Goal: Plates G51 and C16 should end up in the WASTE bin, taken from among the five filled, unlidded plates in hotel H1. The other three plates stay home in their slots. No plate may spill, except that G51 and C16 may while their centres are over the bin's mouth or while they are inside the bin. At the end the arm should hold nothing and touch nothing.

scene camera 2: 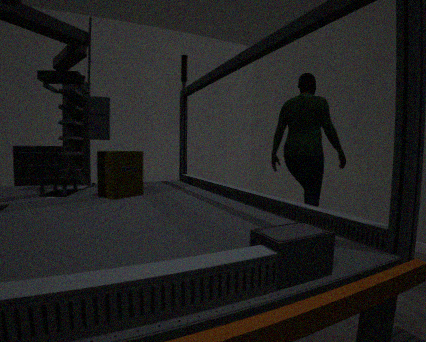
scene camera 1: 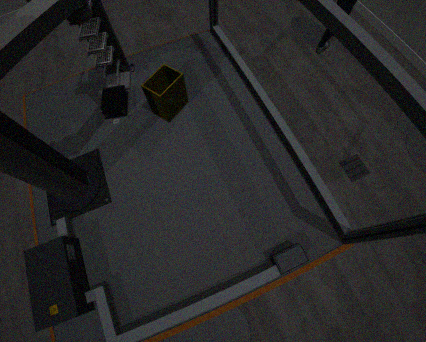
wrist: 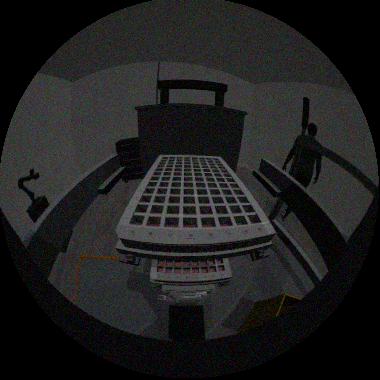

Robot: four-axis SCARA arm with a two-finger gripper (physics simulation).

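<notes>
The top plate, G51, is a pale, level, gridded plate with reddish wells in hotel H1. It fills the middle of the wrist view; its label is too dark to read there. A second plate with reddish wells shows below it, with more plate edges stacked under that. C16 cannot be picked out by label. My gripper is open and empty, close to the hotel's top in scene camera 2; its fingers are hard to make out. The yellow WASTE bin stands upright beside the hotel.
A black box stands by the hotel's foot. The arm's dark column rises at the left. A low grey box sits at the front barrier. A person stands beyond the side rail.
</notes>
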